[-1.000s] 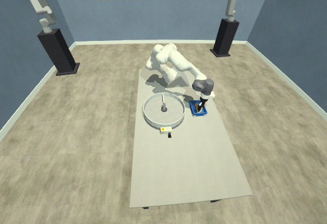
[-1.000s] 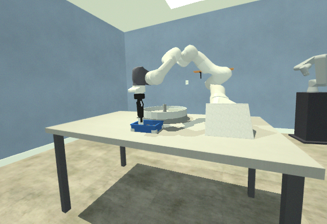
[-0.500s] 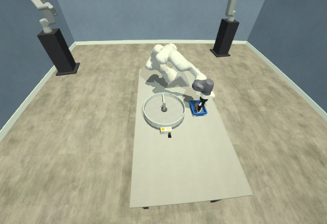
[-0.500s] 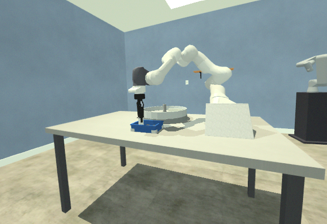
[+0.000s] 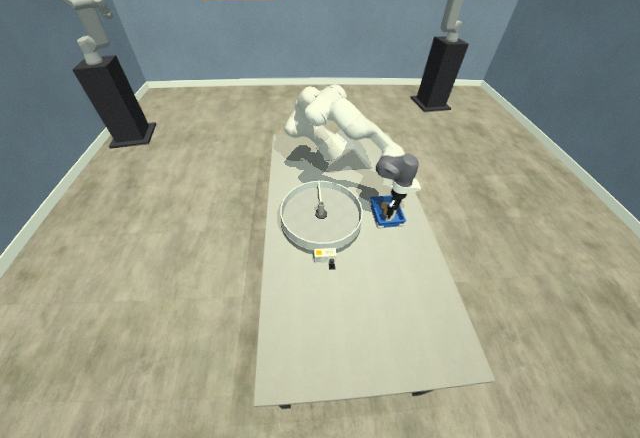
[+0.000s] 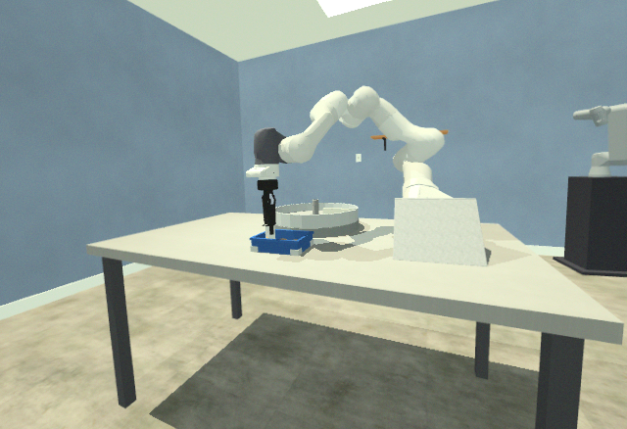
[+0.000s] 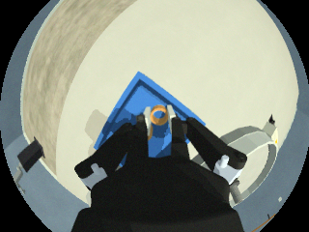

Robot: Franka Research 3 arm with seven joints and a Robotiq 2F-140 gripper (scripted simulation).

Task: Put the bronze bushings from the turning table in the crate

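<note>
My hand is 50 mm past the crate and 30 mm above it. From my hand the other things lie so: turning table: 80 mm behind, 360 mm to the right.
</note>
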